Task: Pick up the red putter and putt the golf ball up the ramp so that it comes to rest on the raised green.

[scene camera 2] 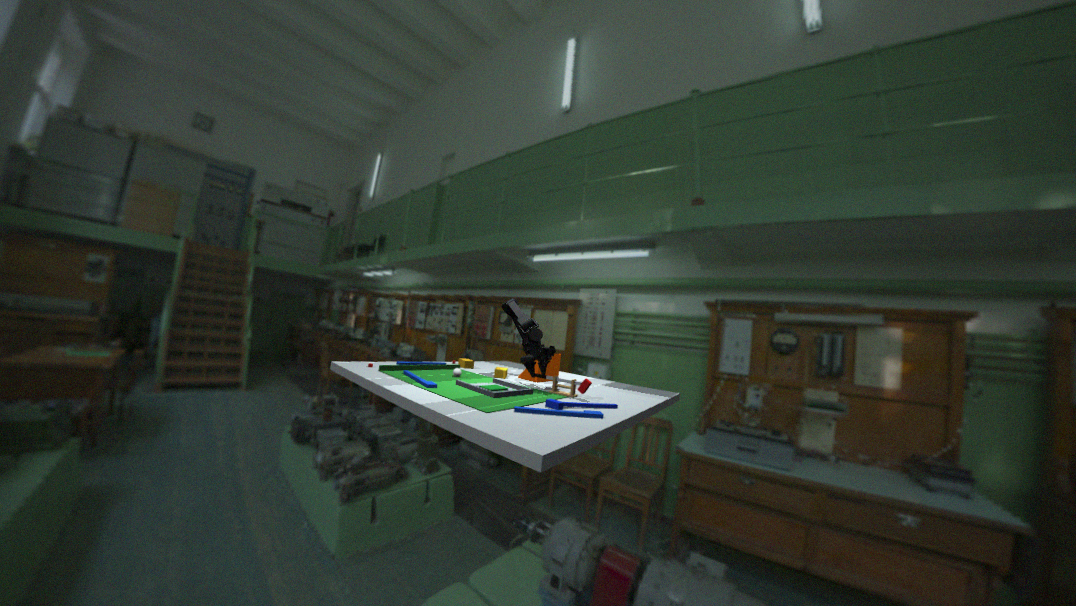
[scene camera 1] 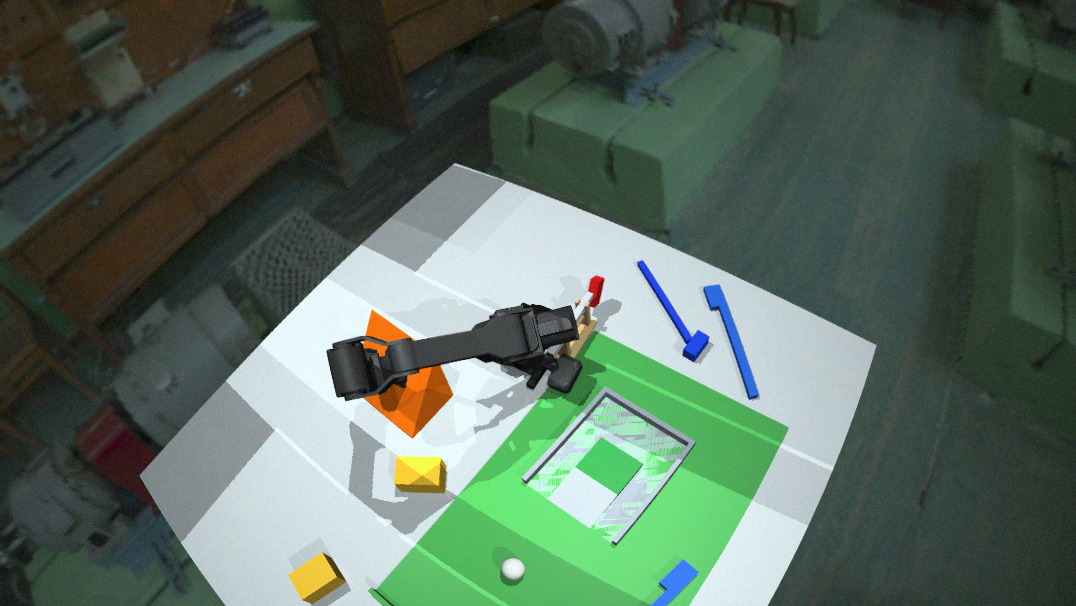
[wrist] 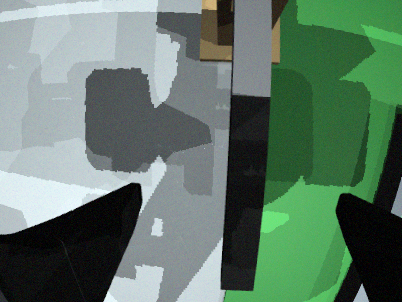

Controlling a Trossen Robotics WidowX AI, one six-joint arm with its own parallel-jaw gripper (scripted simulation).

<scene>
My gripper [scene camera 1: 539,373] is open, with nothing in its grasp. I also see a wooden stand [scene camera 1: 586,325].
My gripper shows as well in the wrist view [wrist: 241,199].
</scene>
